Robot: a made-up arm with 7 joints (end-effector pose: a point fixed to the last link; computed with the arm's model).
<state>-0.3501 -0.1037 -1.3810 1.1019 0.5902 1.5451 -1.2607</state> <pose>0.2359 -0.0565 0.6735 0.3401 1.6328 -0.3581</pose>
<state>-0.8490 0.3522 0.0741 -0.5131 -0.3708 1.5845 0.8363</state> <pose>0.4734 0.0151 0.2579 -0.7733 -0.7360 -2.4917</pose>
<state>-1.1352 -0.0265 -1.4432 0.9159 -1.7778 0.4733 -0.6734</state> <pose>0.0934 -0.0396 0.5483 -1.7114 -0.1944 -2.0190</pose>
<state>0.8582 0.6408 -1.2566 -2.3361 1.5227 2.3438 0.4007</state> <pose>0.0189 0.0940 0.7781 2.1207 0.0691 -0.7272</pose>
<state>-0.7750 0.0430 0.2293 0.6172 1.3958 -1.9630 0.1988</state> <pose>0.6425 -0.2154 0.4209 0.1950 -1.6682 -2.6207</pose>
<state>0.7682 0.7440 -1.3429 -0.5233 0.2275 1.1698 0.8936</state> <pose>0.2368 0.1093 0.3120 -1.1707 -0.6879 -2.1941</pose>
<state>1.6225 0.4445 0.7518 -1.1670 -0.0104 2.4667 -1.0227</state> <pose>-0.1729 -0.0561 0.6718 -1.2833 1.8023 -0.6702</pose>
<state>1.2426 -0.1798 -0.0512 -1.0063 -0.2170 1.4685 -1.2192</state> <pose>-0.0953 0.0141 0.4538 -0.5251 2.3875 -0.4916</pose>
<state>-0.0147 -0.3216 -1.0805 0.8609 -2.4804 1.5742 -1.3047</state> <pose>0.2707 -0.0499 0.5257 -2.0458 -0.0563 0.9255</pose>
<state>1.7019 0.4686 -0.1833 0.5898 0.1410 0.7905 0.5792</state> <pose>-0.0108 0.2014 0.5658 1.8956 -1.1171 -1.0376</pose>
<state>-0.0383 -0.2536 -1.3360 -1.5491 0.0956 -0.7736 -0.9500</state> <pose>0.1477 -0.0074 0.6032 0.0556 1.5845 -0.2630</pose>
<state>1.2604 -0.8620 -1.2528 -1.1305 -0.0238 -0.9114 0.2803</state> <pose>0.1523 0.1297 0.6253 -1.2976 2.3652 0.4772</pose>
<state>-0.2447 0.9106 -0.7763 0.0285 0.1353 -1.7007 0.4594</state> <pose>0.3803 0.1937 0.8059 1.5637 -2.4955 -0.2568</pose>
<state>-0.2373 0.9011 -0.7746 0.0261 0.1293 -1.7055 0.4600</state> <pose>0.3831 0.1934 0.8018 1.5649 -2.4796 -0.2746</pose>
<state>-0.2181 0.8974 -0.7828 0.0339 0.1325 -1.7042 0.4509</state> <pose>0.3864 0.1931 0.7971 1.5501 -2.4653 -0.2886</pose>
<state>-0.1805 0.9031 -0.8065 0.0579 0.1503 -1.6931 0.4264</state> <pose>0.3906 0.1926 0.7917 1.5102 -2.4535 -0.2961</pose>
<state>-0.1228 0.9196 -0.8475 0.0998 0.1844 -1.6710 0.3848</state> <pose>0.3957 0.1921 0.7852 1.4427 -2.4437 -0.2941</pose>
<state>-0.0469 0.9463 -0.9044 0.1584 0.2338 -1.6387 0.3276</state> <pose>0.4016 0.1917 0.7777 1.3499 -2.4341 -0.2812</pose>
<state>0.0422 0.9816 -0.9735 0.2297 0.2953 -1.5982 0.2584</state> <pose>0.4079 0.1918 0.7692 1.2383 -2.4229 -0.2553</pose>
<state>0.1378 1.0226 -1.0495 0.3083 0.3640 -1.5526 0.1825</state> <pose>0.4138 0.1929 0.7602 1.1170 -2.4084 -0.2169</pose>
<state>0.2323 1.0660 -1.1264 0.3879 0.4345 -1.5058 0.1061</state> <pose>0.4188 0.1951 0.7512 0.9965 -2.3911 -0.1687</pose>
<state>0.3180 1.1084 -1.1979 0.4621 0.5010 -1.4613 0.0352</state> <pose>0.4223 0.1983 0.7432 0.8866 -2.3732 -0.1149</pose>
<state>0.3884 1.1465 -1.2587 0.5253 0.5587 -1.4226 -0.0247</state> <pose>0.4241 0.2020 0.7372 0.7953 -2.3580 -0.0616</pose>
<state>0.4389 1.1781 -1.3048 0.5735 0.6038 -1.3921 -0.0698</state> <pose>0.4245 0.2058 0.7338 0.7270 -2.3490 -0.0143</pose>
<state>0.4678 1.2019 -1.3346 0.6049 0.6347 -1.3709 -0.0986</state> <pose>0.4239 0.2091 0.7332 0.6828 -2.3480 0.0233</pose>
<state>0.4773 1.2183 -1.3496 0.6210 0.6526 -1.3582 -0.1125</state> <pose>0.4227 0.2118 0.7351 0.6602 -2.3552 0.0505</pose>
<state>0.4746 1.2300 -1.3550 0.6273 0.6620 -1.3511 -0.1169</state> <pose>0.4212 0.2139 0.7385 0.6506 -2.3675 0.0707</pose>
